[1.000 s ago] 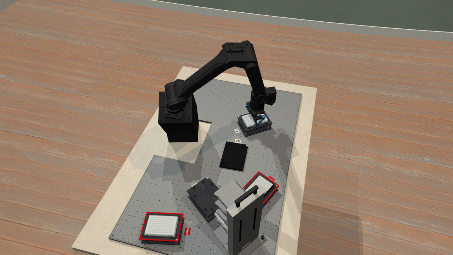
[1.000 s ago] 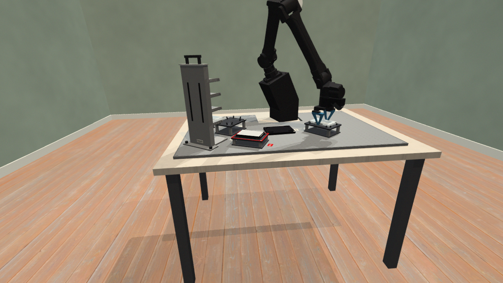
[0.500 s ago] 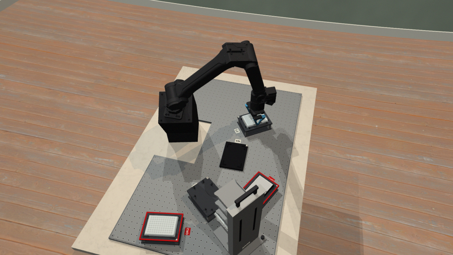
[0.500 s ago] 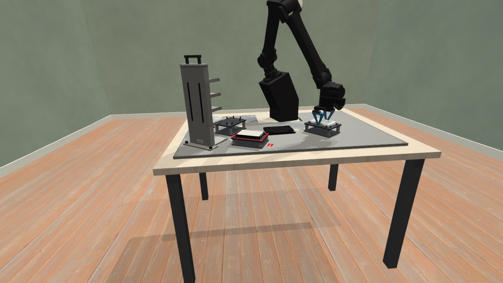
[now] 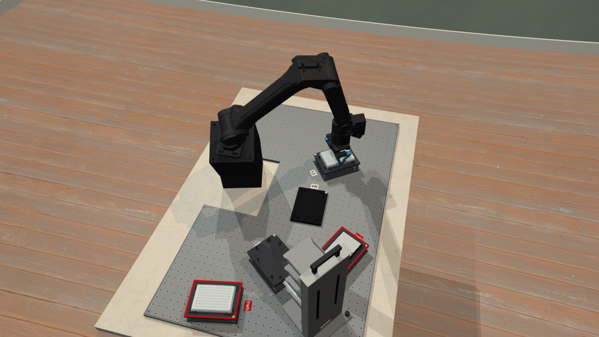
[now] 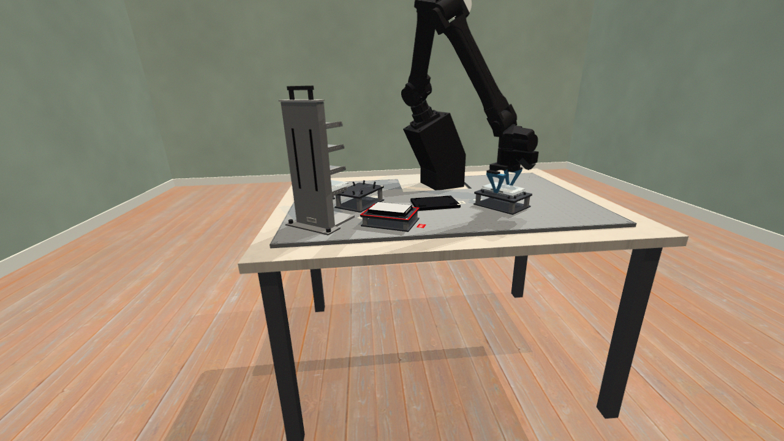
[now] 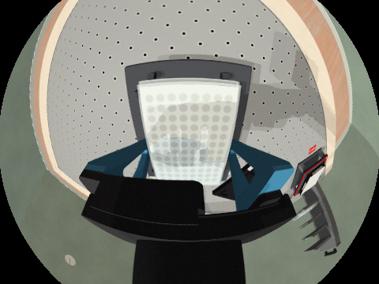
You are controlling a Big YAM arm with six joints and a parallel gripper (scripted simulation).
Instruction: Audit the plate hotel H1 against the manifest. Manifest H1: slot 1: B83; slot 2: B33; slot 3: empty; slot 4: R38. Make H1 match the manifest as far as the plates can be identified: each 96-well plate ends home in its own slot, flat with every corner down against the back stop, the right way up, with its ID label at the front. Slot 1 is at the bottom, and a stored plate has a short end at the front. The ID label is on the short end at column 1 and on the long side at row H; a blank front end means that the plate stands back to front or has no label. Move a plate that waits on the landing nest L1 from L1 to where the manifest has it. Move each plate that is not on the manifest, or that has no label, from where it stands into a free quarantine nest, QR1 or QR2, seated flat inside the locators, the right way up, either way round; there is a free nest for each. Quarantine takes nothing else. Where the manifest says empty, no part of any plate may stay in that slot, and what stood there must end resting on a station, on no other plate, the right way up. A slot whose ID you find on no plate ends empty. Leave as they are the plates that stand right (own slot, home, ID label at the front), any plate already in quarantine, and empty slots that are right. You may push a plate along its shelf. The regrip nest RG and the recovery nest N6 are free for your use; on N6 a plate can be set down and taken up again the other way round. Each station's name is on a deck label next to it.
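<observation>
The landing nest L1 is 20 mm below my hand. Also, from my hand: red-edged quarantine nest QR1: 430 mm to the right, 60 mm ahead, 30 mm below; then H1 deck label: 510 mm to the right, 70 mm below, 10 mm behind; then black recovery nest N6: 230 mm to the right, 80 mm behind, 60 mm below.
</observation>
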